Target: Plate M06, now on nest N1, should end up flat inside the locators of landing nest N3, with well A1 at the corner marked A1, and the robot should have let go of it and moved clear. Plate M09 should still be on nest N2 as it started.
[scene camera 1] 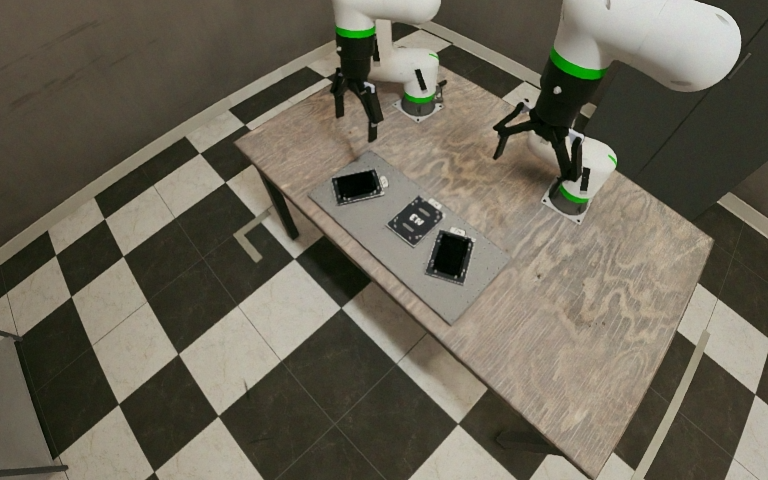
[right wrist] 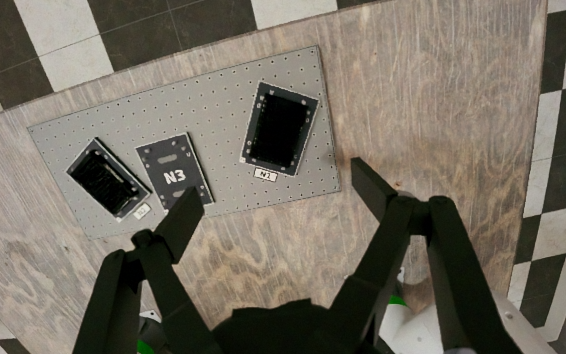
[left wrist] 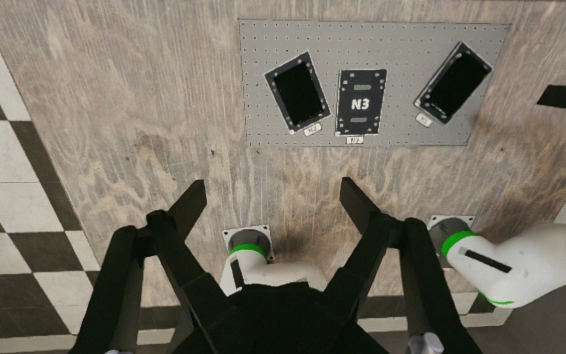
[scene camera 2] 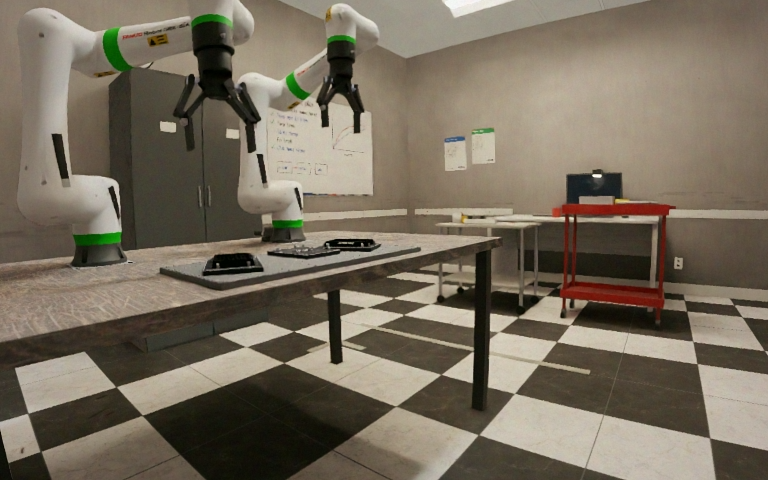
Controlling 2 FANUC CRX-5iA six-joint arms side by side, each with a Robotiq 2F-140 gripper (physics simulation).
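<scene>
Plate M06 (scene camera 1: 357,185) (scene camera 2: 233,262) (left wrist: 454,86) (right wrist: 280,131) is black and lies flat on nest N1 (right wrist: 251,141). Plate M09 (scene camera 1: 450,254) (scene camera 2: 351,243) (left wrist: 299,94) (right wrist: 105,181) lies on nest N2 (left wrist: 272,77). Landing nest N3 (scene camera 1: 416,219) (scene camera 2: 303,251) (left wrist: 360,104) (right wrist: 174,176) is bare between them; a small pale mark shows at its lower left corner in the left wrist view, no lettering readable. My left gripper (scene camera 1: 536,164) (scene camera 2: 340,121) (left wrist: 274,190) is open and empty, high above the table behind the board. My right gripper (scene camera 1: 355,123) (scene camera 2: 220,138) (right wrist: 274,185) is open and empty, high behind N1.
The nests stand on a grey perforated board (scene camera 1: 362,226) (scene camera 2: 390,249) (left wrist: 400,135) (right wrist: 215,130) near the front edge of the wooden table (scene camera 1: 594,316) (scene camera 2: 33,294). Both arm bases stand along the back. A red cart (scene camera 2: 614,293) and a grey cabinet (scene camera 2: 164,164) are away from the table.
</scene>
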